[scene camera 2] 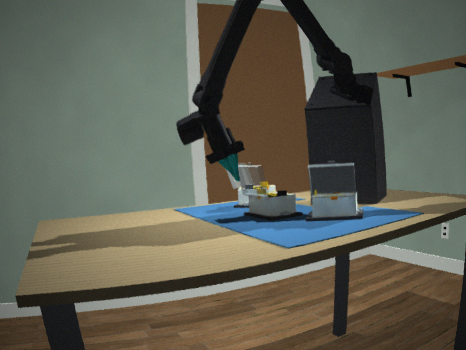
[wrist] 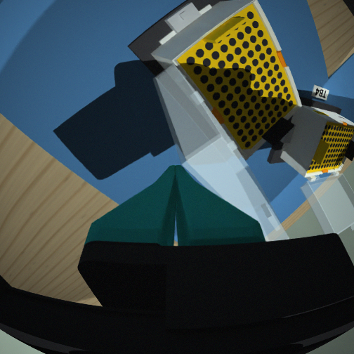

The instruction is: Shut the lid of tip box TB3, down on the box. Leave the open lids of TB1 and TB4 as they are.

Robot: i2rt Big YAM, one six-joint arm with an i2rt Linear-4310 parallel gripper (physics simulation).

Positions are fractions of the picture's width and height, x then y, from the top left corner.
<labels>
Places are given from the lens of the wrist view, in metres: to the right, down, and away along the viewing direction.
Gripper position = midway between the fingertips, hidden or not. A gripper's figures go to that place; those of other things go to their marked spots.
gripper (wrist: 0.50, 0.49): 0.00, 0.00, 0.13
clear lid (wrist: 0.58, 0.42): 0.01, -0.01, 0.07
blue mat (wrist: 0.23, 0.27): -0.08, -0.07, 0.18
The marked spots on the clear lid and the blue mat are 0.15 m apart.
</labels>
